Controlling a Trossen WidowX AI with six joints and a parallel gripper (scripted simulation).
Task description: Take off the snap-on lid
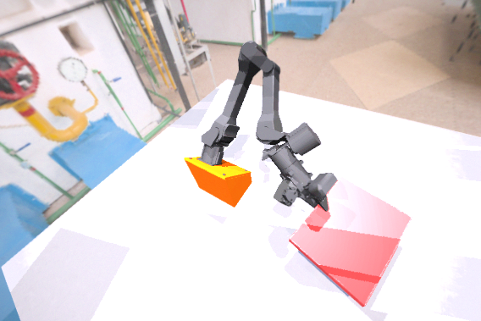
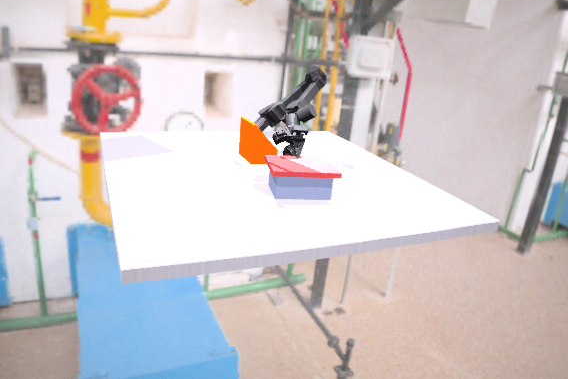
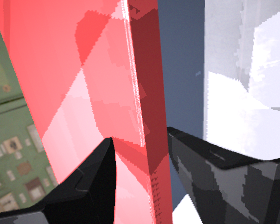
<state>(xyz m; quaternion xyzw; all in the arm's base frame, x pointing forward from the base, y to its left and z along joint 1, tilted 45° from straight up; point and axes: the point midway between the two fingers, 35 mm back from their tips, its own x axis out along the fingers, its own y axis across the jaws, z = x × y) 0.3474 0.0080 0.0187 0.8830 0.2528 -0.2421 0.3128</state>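
Now: the red lid 7 cm ahead of my gripper tip, 2 cm to the right of it and 1 cm above it. Round my gripper tip: storage box (7 cm ahead, 5 cm below, 2 cm to the right).
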